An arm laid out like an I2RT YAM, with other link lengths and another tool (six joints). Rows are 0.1 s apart.
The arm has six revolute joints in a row. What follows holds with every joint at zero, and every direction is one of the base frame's. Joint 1 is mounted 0.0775 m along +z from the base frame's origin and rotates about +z. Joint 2 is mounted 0.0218 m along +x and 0.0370 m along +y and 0.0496 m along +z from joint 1 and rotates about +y. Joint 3 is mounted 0.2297 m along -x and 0.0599 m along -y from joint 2 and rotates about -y. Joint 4 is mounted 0.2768 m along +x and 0.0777 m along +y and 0.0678 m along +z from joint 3 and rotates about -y. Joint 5 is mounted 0.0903 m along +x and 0.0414 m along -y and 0.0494 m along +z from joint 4 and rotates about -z. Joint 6 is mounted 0.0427 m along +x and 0.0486 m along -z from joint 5 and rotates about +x. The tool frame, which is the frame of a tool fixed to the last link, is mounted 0.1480 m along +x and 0.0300 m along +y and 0.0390 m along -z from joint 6; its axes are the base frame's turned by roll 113.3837, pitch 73.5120 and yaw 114.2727 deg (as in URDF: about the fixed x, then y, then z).
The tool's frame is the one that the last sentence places.
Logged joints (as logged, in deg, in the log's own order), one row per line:
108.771, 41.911, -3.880, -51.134, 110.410, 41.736
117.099, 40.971, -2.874, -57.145, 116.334, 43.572
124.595, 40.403, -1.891, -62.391, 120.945, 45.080
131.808, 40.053, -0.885, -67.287, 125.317, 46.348
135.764, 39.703, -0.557, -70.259, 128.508, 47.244
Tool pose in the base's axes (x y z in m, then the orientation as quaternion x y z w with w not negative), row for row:
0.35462, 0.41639, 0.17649, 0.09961, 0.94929, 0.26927, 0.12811
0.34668, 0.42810, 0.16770, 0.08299, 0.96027, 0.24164, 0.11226
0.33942, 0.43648, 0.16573, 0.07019, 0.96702, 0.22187, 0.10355
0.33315, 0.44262, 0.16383, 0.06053, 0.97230, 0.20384, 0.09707
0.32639, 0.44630, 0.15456, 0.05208, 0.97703, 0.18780, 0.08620
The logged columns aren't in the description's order. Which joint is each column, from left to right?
Columns, left to right: joint 3, joint 6, joint 5, joint 4, joint 2, joint 1.
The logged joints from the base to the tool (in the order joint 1, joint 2, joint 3, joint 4, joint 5, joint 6), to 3 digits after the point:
41.736, 110.410, 108.771, -51.134, -3.880, 41.911
43.572, 116.334, 117.099, -57.145, -2.874, 40.971
45.080, 120.945, 124.595, -62.391, -1.891, 40.403
46.348, 125.317, 131.808, -67.287, -0.885, 40.053
47.244, 128.508, 135.764, -70.259, -0.557, 39.703

